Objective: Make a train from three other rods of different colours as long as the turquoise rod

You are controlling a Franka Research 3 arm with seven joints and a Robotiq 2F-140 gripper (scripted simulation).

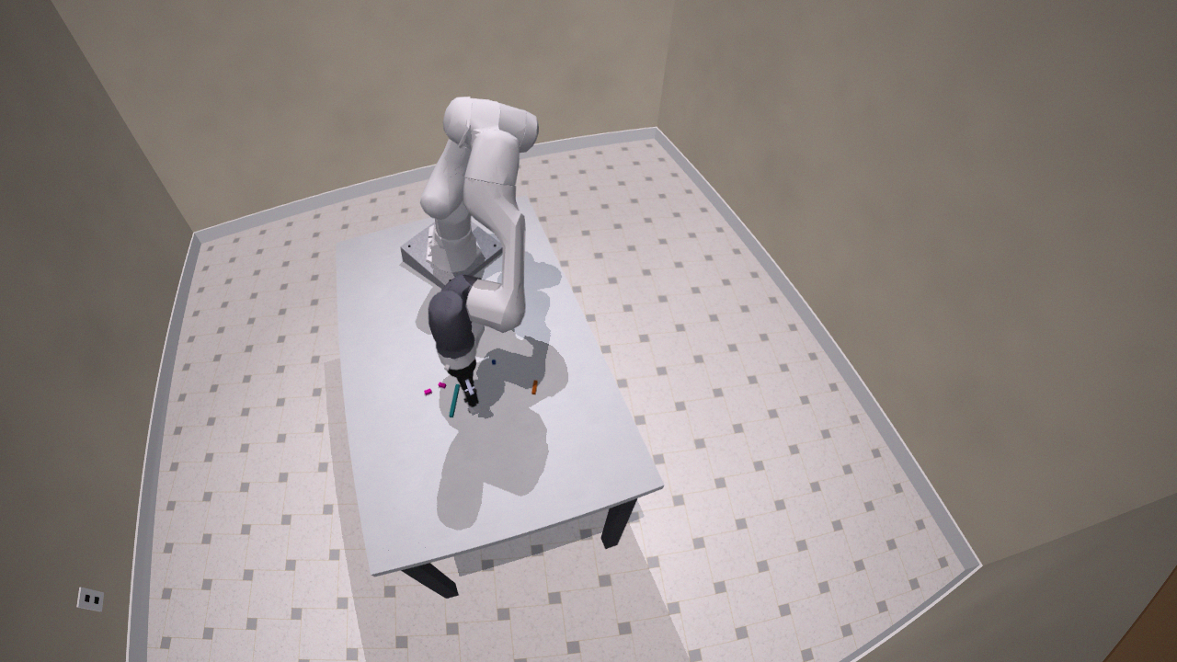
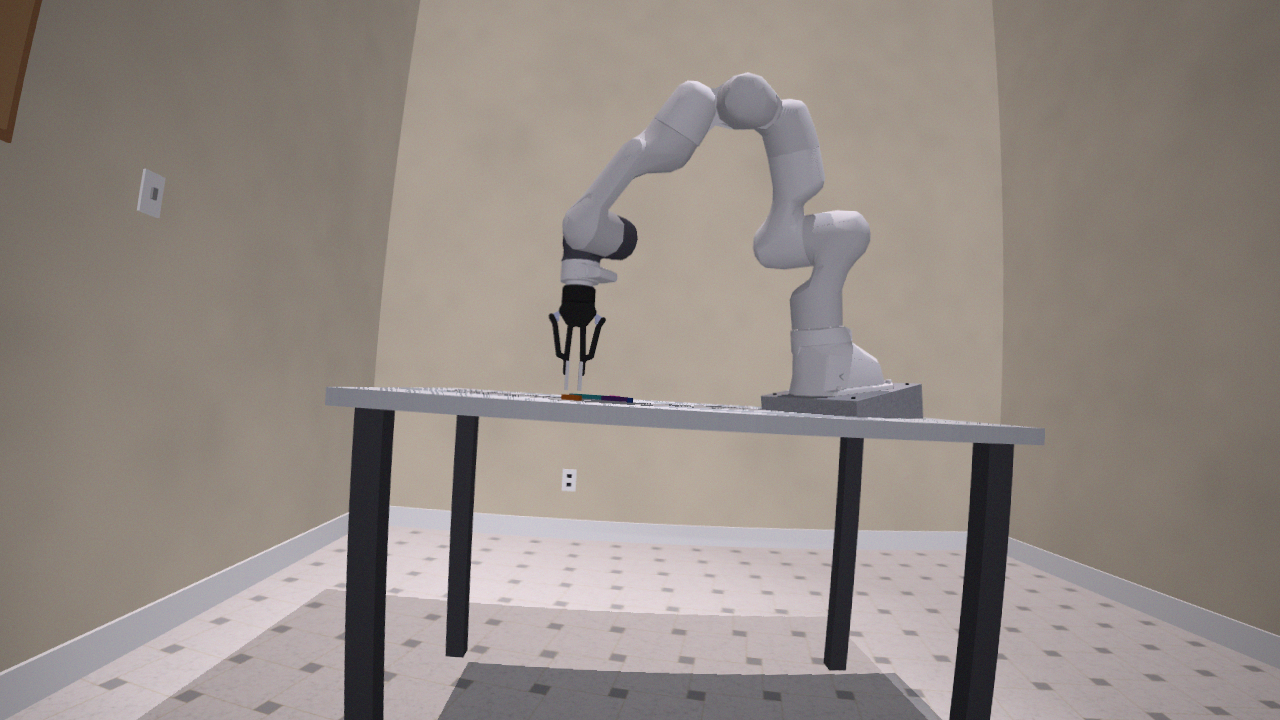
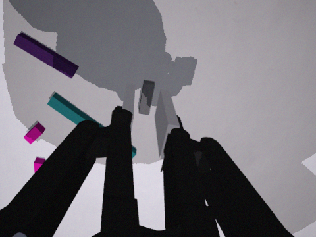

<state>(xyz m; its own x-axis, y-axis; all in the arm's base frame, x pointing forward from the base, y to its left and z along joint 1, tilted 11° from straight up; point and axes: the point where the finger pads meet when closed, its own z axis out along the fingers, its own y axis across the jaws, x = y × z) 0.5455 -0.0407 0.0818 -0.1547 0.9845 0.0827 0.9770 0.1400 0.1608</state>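
Right now the grey rod is 5 cm below my hand. Round my hand: turquoise rod (5 cm to the right, 5 cm below, 4 cm behind); purple rod (10 cm behind, 5 cm below, 1 cm to the left); blue rod (13 cm behind, 8 cm to the left, 5 cm below).
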